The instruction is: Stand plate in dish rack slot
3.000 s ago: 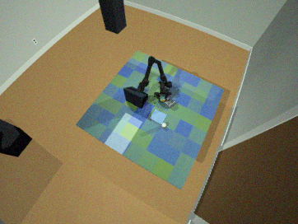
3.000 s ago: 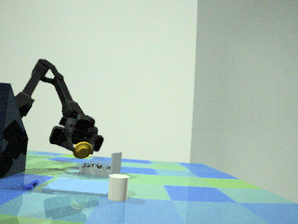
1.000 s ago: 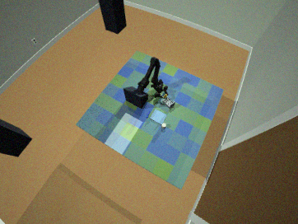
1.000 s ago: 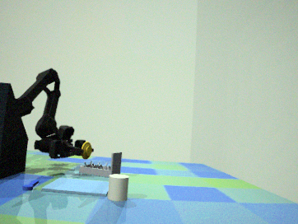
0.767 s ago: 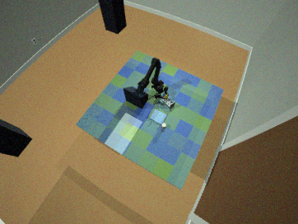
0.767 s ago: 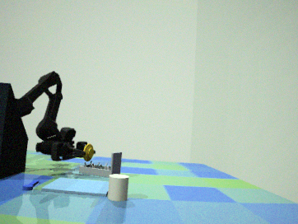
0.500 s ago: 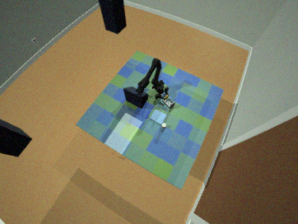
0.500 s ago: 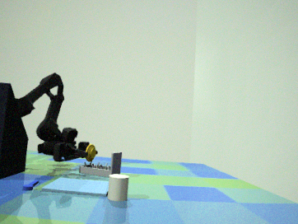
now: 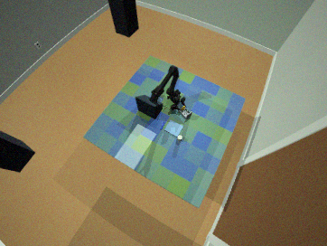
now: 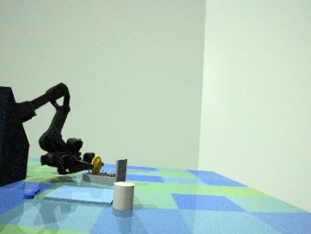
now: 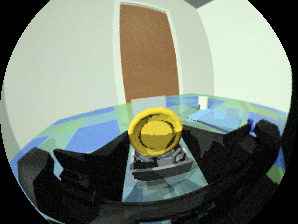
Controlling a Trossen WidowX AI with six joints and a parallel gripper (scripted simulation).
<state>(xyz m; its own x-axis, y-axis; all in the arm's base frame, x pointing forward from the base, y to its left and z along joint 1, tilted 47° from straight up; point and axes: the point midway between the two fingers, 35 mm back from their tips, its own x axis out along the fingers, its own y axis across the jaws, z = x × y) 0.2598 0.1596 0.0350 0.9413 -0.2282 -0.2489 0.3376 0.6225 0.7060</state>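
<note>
Now: the small yellow plate 1 cm behind my gripper tip. The rest, counted from my gripper tip: small blue block (10 cm behind, 27 cm to the right, 5 cm below); then light blue flat sheet (1 cm ahead, 22 cm to the right, 5 cm below); then grey dish rack (2 cm ahead, 1 cm to the right, 3 cm below).
</note>
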